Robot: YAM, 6 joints.
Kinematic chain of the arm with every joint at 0, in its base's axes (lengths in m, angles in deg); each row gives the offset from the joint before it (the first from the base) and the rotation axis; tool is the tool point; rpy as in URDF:
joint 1: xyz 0 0 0.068 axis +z
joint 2: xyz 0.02 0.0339 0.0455 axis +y
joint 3: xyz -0.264 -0.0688 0 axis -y
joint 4: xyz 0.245 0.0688 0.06 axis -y
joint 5: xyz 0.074 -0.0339 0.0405 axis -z
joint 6: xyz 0.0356 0 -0.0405 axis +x
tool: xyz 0 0 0 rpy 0 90 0
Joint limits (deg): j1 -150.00..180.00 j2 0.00..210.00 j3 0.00..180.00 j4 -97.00..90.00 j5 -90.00..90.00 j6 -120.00..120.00
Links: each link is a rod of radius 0.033 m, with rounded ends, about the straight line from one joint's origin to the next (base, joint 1, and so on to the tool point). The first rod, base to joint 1, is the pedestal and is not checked.
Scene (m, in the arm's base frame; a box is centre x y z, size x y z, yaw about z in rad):
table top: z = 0
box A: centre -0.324 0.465 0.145 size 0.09 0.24 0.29 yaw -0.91
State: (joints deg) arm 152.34 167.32 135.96 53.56 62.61 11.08
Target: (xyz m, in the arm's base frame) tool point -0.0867 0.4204 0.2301
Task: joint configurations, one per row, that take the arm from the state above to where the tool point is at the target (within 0.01 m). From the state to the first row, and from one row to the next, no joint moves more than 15 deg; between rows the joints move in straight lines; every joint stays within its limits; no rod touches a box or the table.
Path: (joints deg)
1: 154.06 155.04 131.08 56.64 67.91 5.26
2: 155.79 142.76 126.21 59.73 73.22 -0.56
3: 157.51 130.49 121.33 62.81 78.52 -6.38
4: 159.23 118.21 116.45 65.90 83.83 -12.20
5: 160.96 105.93 111.58 68.98 89.13 -18.02
6: 147.30 108.73 101.14 67.37 86.94 -10.75
7: 133.65 111.53 90.71 65.75 84.74 -3.47
8: 120.00 114.33 80.27 64.13 82.54 3.80
9: 106.34 117.13 69.84 62.52 80.34 11.08

